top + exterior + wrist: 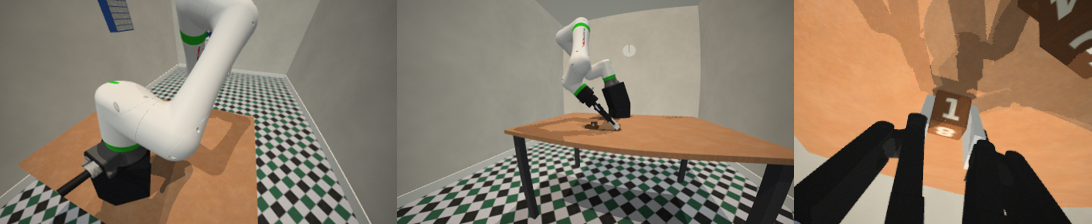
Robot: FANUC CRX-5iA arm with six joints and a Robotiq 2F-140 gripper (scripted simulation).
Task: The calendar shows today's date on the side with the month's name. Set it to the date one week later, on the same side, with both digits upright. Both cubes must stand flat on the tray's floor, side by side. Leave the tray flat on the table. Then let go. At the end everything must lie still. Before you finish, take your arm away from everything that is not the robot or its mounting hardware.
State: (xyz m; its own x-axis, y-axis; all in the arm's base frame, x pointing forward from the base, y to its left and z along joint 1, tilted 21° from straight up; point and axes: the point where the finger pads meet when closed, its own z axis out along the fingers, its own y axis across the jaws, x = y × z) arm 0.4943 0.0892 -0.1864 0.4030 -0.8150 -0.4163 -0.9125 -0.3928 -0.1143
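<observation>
My gripper is now 20 mm to the right of the brown cube, 20 mm above it and 10 mm past it. The rest, counted from my hand: brown calendar tray 140 mm to the right, 30 mm below.
</observation>
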